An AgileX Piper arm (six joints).
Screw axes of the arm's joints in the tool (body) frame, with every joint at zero. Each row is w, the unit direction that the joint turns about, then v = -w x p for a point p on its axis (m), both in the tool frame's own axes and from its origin. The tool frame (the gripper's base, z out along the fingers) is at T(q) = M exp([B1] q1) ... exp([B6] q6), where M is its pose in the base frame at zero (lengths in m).
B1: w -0.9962 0 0.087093 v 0 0.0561 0
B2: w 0 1 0 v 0.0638 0 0.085
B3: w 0 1 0 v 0.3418 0 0.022
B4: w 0 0 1 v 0 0 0
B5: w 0 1 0 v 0.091 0 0
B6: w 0 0 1 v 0 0 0
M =
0.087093 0 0.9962 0.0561
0 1 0 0
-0.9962 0 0.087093 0.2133
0 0 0 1
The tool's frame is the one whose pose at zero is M.
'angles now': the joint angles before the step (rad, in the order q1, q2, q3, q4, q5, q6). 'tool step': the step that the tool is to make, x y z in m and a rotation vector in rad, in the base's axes. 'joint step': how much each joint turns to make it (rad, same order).
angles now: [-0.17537 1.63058 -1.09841 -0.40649 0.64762 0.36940]
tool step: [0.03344 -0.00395 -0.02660 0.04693 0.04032 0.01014]
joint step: [-0.00470 0.15324 -0.10150 0.06492 -0.01480 -0.04593]
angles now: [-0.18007 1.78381 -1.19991 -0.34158 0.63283 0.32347]
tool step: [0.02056 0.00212 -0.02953 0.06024 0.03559 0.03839]
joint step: [0.00000 0.11333 -0.05089 0.10053 -0.03313 -0.09086]
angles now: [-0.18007 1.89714 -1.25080 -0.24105 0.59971 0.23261]
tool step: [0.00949 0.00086 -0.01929 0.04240 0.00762 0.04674]
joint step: [-0.00695 0.06137 -0.01593 0.09608 -0.04254 -0.10972]
